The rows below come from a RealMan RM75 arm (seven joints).
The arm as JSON. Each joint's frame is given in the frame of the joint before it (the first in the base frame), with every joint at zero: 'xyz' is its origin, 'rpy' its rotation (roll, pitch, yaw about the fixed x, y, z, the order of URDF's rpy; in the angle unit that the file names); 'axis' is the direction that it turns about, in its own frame. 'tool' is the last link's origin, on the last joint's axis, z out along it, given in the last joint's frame.
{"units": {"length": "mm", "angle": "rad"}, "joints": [
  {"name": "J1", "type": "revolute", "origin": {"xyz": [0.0, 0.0, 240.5], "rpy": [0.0, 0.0, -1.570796]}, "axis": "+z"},
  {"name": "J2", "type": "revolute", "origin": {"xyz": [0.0, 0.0, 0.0], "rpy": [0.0, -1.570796, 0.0]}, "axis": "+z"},
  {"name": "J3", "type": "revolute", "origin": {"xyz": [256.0, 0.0, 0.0], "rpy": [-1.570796, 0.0, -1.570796]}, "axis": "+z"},
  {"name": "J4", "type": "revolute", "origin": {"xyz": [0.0, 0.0, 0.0], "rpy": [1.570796, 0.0, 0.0]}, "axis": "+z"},
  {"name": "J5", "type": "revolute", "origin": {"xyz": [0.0, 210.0, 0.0], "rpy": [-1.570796, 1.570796, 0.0]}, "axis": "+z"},
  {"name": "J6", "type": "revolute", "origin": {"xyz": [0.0, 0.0, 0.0], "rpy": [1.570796, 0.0, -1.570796]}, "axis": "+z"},
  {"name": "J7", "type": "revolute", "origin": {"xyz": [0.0, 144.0, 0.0], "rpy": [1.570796, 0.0, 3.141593]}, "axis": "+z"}
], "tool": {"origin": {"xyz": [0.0, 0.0, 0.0], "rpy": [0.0, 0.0, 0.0]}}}
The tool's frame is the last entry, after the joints.
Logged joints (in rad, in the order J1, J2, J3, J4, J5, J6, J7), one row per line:
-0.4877, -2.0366, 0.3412, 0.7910, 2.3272, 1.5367, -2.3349
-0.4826, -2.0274, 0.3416, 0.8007, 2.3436, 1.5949, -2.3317
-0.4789, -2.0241, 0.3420, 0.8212, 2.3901, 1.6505, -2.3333
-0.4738, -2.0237, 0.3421, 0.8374, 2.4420, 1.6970, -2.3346
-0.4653, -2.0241, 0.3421, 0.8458, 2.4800, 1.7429, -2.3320
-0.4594, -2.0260, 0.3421, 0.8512, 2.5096, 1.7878, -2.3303
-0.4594, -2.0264, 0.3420, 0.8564, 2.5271, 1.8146, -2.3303
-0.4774, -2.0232, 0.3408, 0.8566, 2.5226, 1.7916, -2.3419
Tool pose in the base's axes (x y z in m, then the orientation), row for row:
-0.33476, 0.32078, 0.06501, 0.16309, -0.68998, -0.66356, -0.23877
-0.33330, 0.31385, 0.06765, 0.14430, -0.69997, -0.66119, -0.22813
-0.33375, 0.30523, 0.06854, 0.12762, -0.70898, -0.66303, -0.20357
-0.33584, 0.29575, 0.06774, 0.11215, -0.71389, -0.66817, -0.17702
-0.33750, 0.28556, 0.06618, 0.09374, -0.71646, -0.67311, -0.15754
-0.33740, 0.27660, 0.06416, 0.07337, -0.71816, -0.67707, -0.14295
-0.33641, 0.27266, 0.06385, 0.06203, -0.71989, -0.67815, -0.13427
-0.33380, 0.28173, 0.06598, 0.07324, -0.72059, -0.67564, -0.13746
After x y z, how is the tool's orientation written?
As a quaternion, w x y z.
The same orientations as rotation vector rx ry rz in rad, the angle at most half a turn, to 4 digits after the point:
-1.9679, -1.8926, -0.6810
-2.0174, -1.9056, -0.6575
-2.0627, -1.9291, -0.5923
-2.0955, -1.9613, -0.5196
-2.1257, -1.9971, -0.4674
-2.1565, -2.0331, -0.4293
-2.1764, -2.0502, -0.4059
-2.1640, -2.0290, -0.4128

